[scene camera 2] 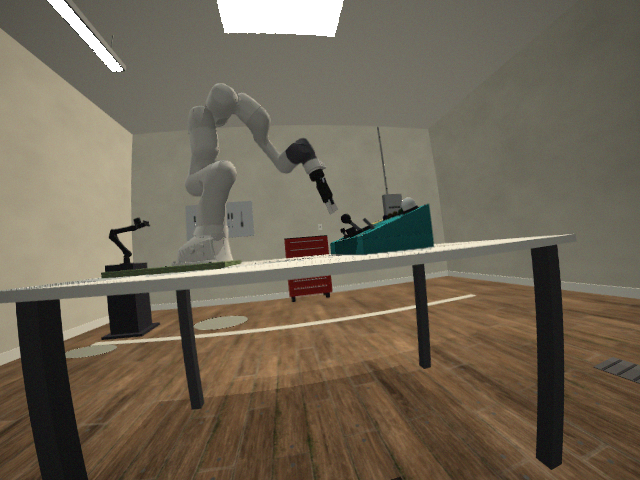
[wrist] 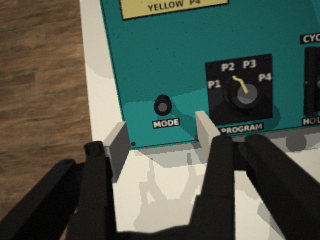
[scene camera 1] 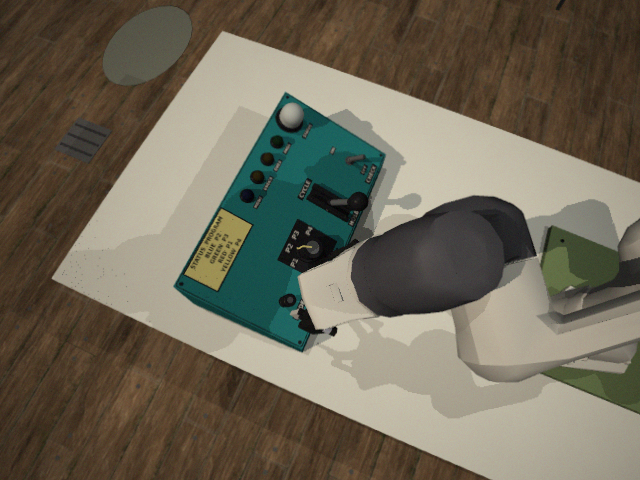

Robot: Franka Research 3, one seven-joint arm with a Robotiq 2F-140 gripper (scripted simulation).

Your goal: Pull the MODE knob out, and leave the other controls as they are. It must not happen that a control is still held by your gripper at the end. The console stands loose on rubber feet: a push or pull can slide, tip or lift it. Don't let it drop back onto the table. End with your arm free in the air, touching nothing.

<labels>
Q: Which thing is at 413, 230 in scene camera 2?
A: A teal console.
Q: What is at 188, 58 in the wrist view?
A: A teal console.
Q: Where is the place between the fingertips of my gripper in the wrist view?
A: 162, 129
</labels>
